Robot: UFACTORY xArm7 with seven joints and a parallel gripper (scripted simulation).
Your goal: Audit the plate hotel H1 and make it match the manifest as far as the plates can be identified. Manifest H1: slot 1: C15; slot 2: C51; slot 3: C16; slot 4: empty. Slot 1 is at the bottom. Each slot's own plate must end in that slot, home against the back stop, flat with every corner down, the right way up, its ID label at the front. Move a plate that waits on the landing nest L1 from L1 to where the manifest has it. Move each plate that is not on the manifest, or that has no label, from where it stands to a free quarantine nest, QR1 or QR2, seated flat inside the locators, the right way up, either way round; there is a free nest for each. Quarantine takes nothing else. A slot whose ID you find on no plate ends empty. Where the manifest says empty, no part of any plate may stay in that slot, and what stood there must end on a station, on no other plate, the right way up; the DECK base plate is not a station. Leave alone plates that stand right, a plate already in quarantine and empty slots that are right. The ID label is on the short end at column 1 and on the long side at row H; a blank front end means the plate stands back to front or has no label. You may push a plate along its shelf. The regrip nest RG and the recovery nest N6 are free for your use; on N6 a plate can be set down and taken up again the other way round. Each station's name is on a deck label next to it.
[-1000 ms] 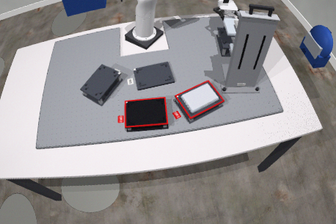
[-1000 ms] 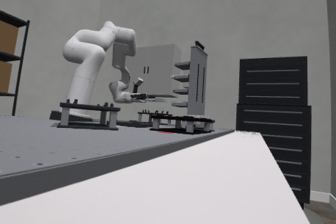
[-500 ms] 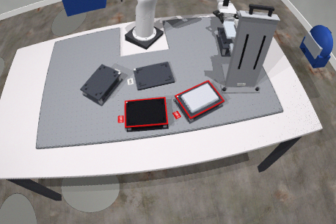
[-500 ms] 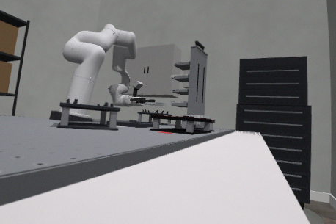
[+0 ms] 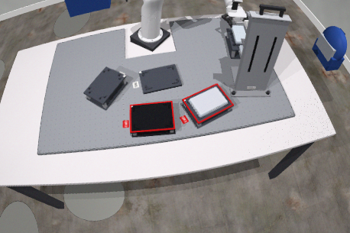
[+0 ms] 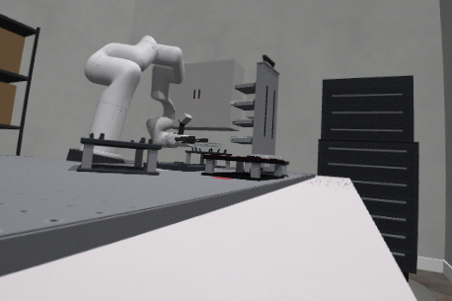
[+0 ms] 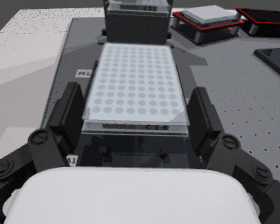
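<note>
My gripper is now 110 mm above the RG label, 50 mm past it and 10 mm to the right of it. Round my hand: H1 label: 200 mm ahead, 110 mm below, 50 mm to the left; white plate: 350 mm ahead, 290 mm to the right, 60 mm below; plate labelled C16: 230 mm ahead, 150 mm above, 60 mm to the right.
</note>
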